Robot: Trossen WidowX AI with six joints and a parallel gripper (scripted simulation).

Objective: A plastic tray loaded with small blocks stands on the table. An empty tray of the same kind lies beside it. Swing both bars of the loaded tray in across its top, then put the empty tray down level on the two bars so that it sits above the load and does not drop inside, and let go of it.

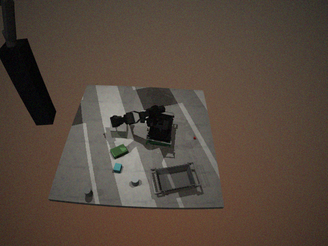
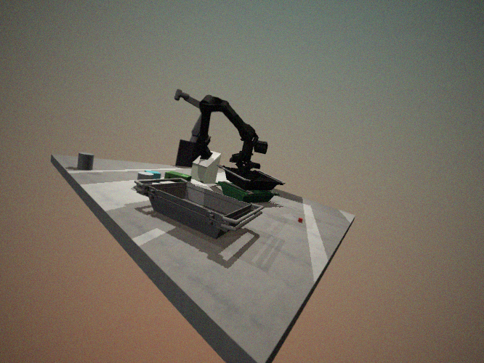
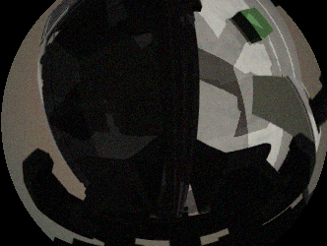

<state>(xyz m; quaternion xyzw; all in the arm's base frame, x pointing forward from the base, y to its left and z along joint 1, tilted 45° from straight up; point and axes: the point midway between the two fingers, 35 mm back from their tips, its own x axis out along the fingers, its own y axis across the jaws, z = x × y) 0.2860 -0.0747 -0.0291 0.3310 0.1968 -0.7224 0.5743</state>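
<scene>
Right now my gripper tip is 80 mm short of the dark tray, 20 mm to the left of it and 20 mm below it. Also, from my gripper tip: teal cube (300 mm behind, 330 mm to the right, 70 mm below); green block (290 mm behind, 180 mm to the right, 70 mm below).
</scene>
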